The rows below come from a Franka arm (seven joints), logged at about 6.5 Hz.
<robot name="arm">
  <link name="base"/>
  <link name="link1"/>
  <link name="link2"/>
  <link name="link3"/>
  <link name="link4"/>
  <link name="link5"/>
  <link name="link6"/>
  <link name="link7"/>
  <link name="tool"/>
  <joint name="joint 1" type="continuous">
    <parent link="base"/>
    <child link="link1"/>
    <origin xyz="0 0 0.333" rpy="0 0 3.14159"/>
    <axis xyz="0 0 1"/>
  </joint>
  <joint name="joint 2" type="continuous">
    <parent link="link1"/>
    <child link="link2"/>
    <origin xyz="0 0 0" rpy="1.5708 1.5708 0"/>
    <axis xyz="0 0 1"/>
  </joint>
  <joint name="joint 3" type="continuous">
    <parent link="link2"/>
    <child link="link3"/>
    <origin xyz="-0.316 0 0" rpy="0 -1.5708 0"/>
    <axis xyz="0 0 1"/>
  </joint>
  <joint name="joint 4" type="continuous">
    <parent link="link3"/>
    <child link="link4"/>
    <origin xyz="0 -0.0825 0" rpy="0 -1.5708 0"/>
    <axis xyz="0 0 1"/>
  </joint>
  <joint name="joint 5" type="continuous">
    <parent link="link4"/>
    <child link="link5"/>
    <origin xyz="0.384 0.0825 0" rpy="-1.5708 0 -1.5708"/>
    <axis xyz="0 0 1"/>
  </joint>
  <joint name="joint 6" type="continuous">
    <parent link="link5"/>
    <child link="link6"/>
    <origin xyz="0 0 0" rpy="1.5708 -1.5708 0"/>
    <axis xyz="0 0 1"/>
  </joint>
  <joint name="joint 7" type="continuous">
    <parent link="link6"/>
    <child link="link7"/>
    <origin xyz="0 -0.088 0" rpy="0 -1.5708 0"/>
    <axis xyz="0 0 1"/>
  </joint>
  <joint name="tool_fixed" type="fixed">
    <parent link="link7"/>
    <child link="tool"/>
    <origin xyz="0 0 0.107" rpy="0 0 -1.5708"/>
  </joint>
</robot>
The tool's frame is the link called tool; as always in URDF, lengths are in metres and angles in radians. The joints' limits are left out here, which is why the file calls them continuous.
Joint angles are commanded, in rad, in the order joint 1, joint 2, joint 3, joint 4, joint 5, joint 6, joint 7. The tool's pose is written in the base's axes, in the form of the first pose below.
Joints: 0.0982 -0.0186 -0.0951 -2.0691 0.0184 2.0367 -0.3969
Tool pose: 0.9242, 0.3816, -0.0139, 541.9; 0.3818, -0.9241, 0.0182, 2.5; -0.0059, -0.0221, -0.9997, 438.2; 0, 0, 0, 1
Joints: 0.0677 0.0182 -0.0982 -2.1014 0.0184 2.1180 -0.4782
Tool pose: 0.9056, 0.4242, -0.0010, 546.5; 0.4242, -0.9055, 0.0140, -15.7; 0.0050, -0.0131, -0.9999, 410.4; 0, 0, 0, 1
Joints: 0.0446 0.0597 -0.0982 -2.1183 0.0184 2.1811 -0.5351
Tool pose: 0.8910, 0.4539, 0.0040, 551.2; 0.4539, -0.8910, 0.0090, -28.5; 0.0076, -0.0063, -1.0000, 385.6; 0, 0, 0, 1
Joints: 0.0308 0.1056 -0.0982 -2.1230 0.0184 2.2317 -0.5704
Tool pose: 0.8812, 0.4726, 0.0040, 556.8; 0.4726, -0.8812, 0.0040, -36.4; 0.0054, -0.0016, -1.0000, 362.6; 0, 0, 0, 1
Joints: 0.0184 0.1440 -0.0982 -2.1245 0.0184 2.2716 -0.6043
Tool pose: 0.8709, 0.4914, 0.0039, 560.9; 0.4914, -0.8709, -0.0003, -43.7; 0.0032, 0.0022, -1.0000, 344.1; 0, 0, 0, 1
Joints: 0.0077 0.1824 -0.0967 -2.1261 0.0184 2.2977 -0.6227
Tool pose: 0.8663, 0.4994, -0.0102, 562.8; 0.4994, -0.8664, -0.0029, -49.1; -0.0102, -0.0026, -0.9999, 324.1; 0, 0, 0, 1
